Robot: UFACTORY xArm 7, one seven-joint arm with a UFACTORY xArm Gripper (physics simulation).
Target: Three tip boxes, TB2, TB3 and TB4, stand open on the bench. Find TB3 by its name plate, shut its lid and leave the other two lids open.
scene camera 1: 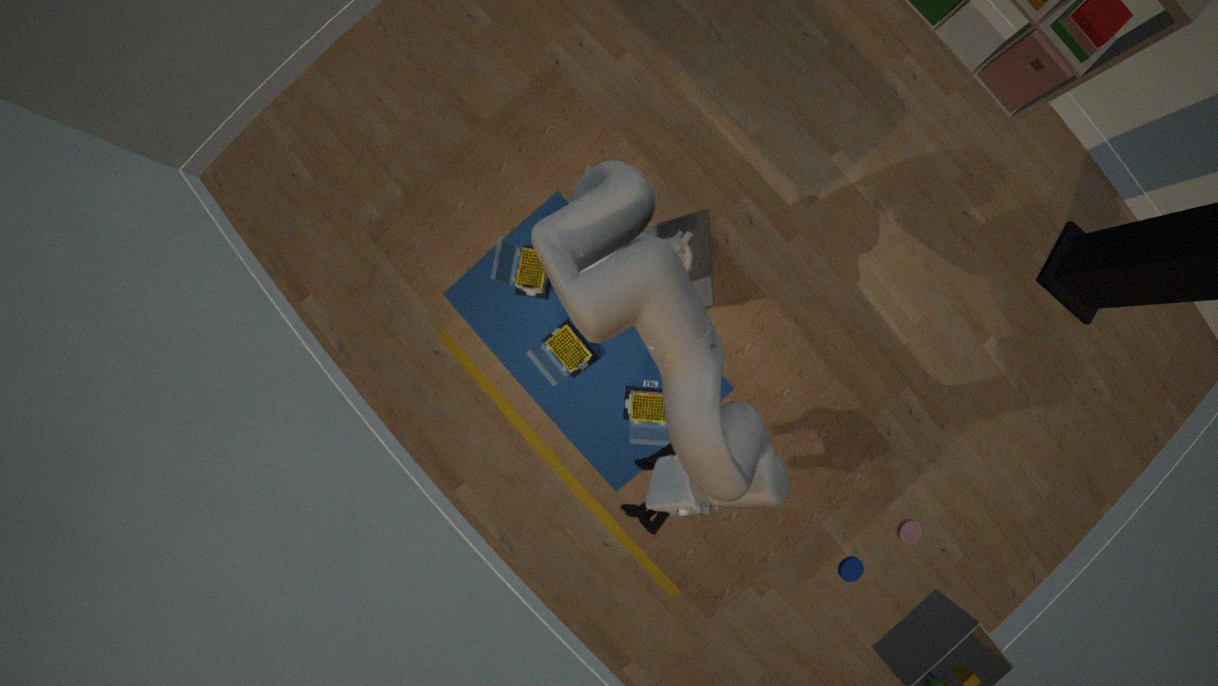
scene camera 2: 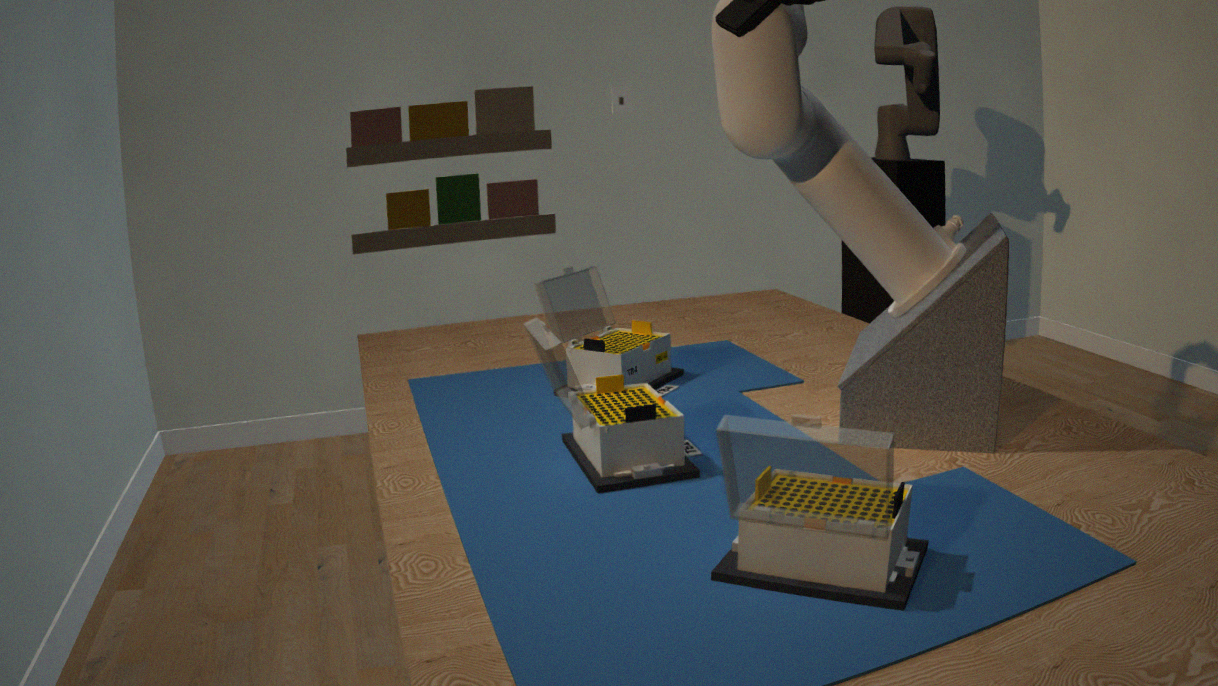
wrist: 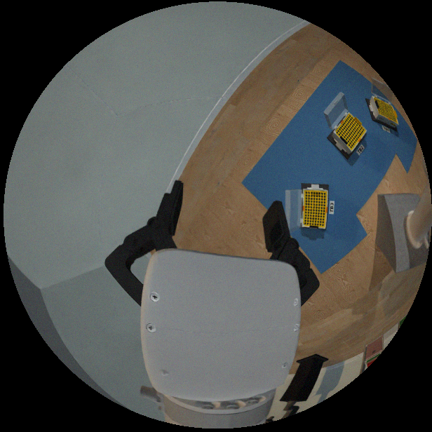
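Seen in the pictures: gripper, fingertip midpoint: [scene camera 1: 632, 486]; arm's base, link origin: [scene camera 2: 929, 283].
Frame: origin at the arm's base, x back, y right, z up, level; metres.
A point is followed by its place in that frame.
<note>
TB3 [scene camera 1: 647, 407] [scene camera 2: 813, 549] [wrist: 315, 209] is a white box with a yellow tip rack; its name plate [wrist: 331, 207] reads TB3. Its clear lid [scene camera 1: 649, 434] @(x -0.431, y -0.238, z -0.059 m) [scene camera 2: 805, 455] @(x -0.440, y -0.248, z -0.027 m) [wrist: 293, 210] stands open. TB2 [scene camera 1: 568, 349] [scene camera 2: 639, 443] [wrist: 350, 132] is the middle box, its lid [scene camera 1: 545, 366] @(x -0.442, y 0.119, z -0.045 m) [wrist: 336, 109] open. TB4 [scene camera 1: 531, 268] [scene camera 2: 626, 362] [wrist: 384, 111] is the far box, its lid [scene camera 1: 503, 259] @(x -0.263, y 0.401, z -0.049 m) [scene camera 2: 575, 302] @(x -0.260, y 0.401, z -0.051 m) open. My gripper [scene camera 1: 632, 487] @(x -0.483, y -0.193, z 0.280 m) [wrist: 227, 200] is open and empty, high above the mat's corner on TB3's lid side; part of it shows at scene camera 2's top edge.
The boxes stand on a blue mat [scene camera 1: 511, 319] @(x -0.402, y 0.309, z -0.155 m) [scene camera 2: 596, 579] @(x -0.525, y -0.109, z -0.155 m) [wrist: 290, 160] on a wooden bench. The arm's grey wedge base [scene camera 2: 937, 366] @(x -0.099, y -0.093, z -0.064 m) [wrist: 392, 225] stands beside the mat. A yellow strip [scene camera 1: 554, 460] runs along the mat's lid side. The arm partly covers TB3 in scene camera 1.
</note>
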